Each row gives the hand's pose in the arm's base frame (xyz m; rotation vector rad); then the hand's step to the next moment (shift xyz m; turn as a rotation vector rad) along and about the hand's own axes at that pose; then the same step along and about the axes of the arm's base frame.
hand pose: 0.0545 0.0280 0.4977 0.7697 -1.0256 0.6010
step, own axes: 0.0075 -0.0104 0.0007 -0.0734 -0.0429 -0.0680
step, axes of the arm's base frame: 0.0105 -0.0061 0.0042 0.0380 0.0222 -0.0996
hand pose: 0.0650 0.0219 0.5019 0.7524 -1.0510 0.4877
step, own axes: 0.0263 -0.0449 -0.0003 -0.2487 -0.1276 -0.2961
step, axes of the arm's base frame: 0.0421 -0.0290 0.0094 0.1555 0.1364 -0.3507
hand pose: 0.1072 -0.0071 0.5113 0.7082 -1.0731 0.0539
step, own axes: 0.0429 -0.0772 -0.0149 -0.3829 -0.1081 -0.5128
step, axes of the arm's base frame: 0.0617 -0.0645 -0.0080 0.2513 0.3105 -0.5116
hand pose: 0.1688 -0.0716 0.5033 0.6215 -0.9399 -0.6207
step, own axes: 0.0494 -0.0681 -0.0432 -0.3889 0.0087 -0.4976
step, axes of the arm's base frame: 0.0454 -0.0716 -0.0418 0.2598 0.3892 -0.4242
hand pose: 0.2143 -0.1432 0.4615 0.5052 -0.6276 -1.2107
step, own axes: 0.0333 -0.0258 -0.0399 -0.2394 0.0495 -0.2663
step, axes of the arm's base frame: 0.0168 -0.0381 -0.0404 0.1632 0.2509 -0.2027
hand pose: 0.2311 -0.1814 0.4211 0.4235 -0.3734 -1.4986
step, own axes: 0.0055 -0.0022 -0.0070 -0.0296 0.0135 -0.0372
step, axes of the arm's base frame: 0.0017 -0.0053 -0.0073 0.0287 0.0314 -0.0252
